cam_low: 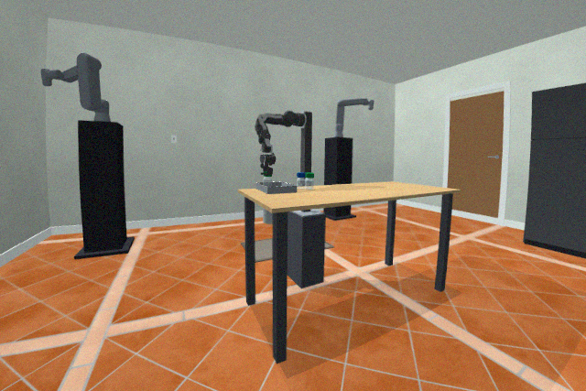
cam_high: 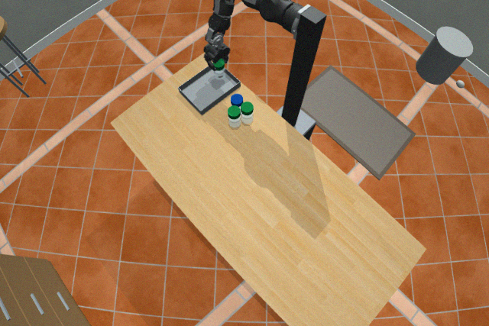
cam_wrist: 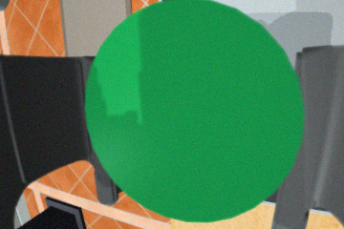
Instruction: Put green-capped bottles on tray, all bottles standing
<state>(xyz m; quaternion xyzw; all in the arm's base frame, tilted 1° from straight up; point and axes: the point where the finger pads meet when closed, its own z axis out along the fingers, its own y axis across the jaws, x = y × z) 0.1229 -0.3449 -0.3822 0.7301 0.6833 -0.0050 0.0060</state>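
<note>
Now: the tray 90 mm ahead of my hand, 30 mm to the left of it and 80 mm below it. From my hand the other things lie so: blue-capped bottle (80 mm ahead, 210 mm to the left, 50 mm below).
</note>
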